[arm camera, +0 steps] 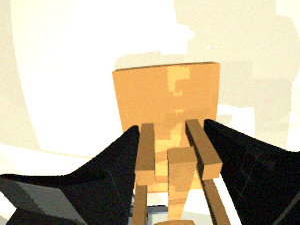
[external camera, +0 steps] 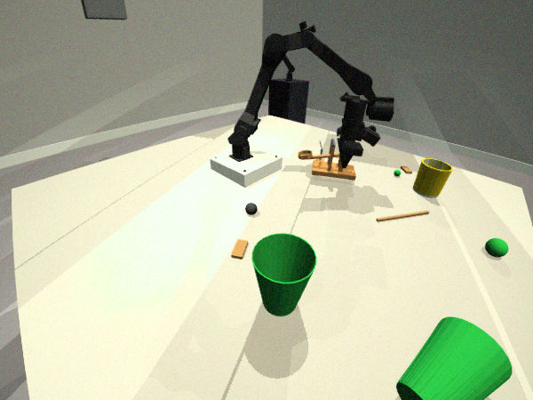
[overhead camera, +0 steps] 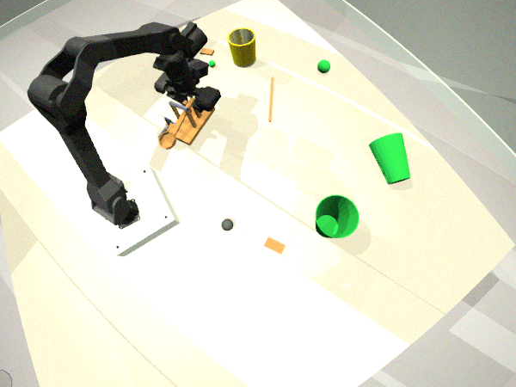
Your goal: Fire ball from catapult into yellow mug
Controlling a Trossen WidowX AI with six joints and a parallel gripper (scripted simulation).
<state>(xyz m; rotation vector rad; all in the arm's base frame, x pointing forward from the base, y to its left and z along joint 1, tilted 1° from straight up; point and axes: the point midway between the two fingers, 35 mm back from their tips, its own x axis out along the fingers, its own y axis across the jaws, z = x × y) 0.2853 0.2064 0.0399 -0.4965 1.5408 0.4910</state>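
My gripper tip is 5 cm past the black ball, 34 cm to the left of it and 4 cm above it. Also, from my gripper tip: wooden catapult: 6 cm behind, 3 cm to the right, 2 cm above; small green ball: 12 cm ahead, 20 cm to the left, 5 cm below; thin wooden stick: 23 cm ahead, 4 cm to the right, 6 cm below.
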